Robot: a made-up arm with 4 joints. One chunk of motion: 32 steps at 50 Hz.
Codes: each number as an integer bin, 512 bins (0 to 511) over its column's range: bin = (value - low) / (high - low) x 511, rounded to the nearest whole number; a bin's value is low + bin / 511 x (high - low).
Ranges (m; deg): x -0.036..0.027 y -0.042..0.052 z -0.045..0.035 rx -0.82..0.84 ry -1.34..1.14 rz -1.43..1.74
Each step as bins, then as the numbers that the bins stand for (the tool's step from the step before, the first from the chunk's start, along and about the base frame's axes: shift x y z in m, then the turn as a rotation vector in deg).
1 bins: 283 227 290 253 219 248
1 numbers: -0.00111 -0.00024 0.00040 0.002 -0.277 0.108
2 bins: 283 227 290 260 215 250
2 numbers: -0.00111 -0.00024 0.00040 0.025 -0.297 0.121
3 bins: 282 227 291 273 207 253
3 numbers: -0.00123 -0.00024 0.00056 0.067 -0.335 0.139
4 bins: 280 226 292 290 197 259
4 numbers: -0.00148 -0.00043 0.00071 0.122 -0.384 0.177
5 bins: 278 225 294 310 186 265
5 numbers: -0.00173 -0.00061 0.00103 0.187 -0.437 0.214
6 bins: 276 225 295 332 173 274
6 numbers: -0.00197 -0.00061 0.00118 0.259 -0.500 0.270
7 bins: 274 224 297 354 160 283
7 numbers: -0.00222 -0.00079 0.00150 0.330 -0.563 0.326
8 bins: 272 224 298 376 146 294
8 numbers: -0.00247 -0.00079 0.00165 0.401 -0.631 0.394
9 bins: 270 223 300 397 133 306
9 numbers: -0.00271 -0.00098 0.00197 0.470 -0.695 0.468
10 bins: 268 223 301 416 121 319
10 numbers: -0.00296 -0.00098 0.00212 0.531 -0.753 0.549
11 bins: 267 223 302 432 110 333
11 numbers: -0.00308 -0.00098 0.00228 0.583 -0.806 0.636
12 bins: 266 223 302 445 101 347
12 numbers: -0.00321 -0.00098 0.00228 0.626 -0.850 0.723
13 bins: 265 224 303 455 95 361
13 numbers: -0.00333 -0.00079 0.00244 0.658 -0.879 0.809
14 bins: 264 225 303 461 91 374
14 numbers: -0.00345 -0.00061 0.00244 0.678 -0.898 0.890
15 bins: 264 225 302 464 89 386
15 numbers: -0.00345 -0.00061 0.00228 0.687 -0.908 0.965
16 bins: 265 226 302 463 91 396
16 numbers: -0.00333 -0.00043 0.00228 0.684 -0.898 1.027
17 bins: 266 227 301 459 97 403
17 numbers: -0.00321 -0.00024 0.00212 0.671 -0.869 1.070
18 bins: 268 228 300 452 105 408
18 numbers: -0.00296 -0.00006 0.00197 0.648 -0.830 1.101
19 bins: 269 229 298 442 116 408
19 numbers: -0.00284 0.00013 0.00165 0.616 -0.777 1.101
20 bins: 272 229 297 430 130 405
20 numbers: -0.00247 0.00013 0.00150 0.577 -0.709 1.082
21 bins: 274 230 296 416 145 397
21 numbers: -0.00222 0.00031 0.00134 0.531 -0.636 1.033
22 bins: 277 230 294 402 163 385
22 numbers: -0.00185 0.00031 0.00103 0.486 -0.549 0.958
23 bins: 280 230 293 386 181 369
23 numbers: -0.00148 0.00031 0.00087 0.434 -0.462 0.859
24 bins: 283 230 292 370 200 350
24 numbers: -0.00111 0.00031 0.00071 0.382 -0.369 0.741
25 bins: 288 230 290 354 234 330
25 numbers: -0.00049 0.00031 0.00040 0.330 -0.204 0.617
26 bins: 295 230 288 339 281 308
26 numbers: 0.00037 0.00031 0.00009 0.281 0.024 0.481
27 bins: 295 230 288 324 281 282
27 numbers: 0.00037 0.00031 0.00009 0.233 0.024 0.319
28 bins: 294 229 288 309 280 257
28 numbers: 0.00025 0.00013 0.00009 0.184 0.019 0.164
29 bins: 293 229 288 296 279 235
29 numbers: 0.00012 0.00013 0.00009 0.142 0.014 0.028
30 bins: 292 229 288 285 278 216
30 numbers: 0.00000 0.00013 0.00009 0.106 0.009 -0.090
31 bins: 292 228 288 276 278 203
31 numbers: 0.00000 -0.00006 0.00009 0.077 0.009 -0.171
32 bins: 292 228 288 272 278 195
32 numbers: 0.00000 -0.00006 0.00009 0.064 0.009 -0.220
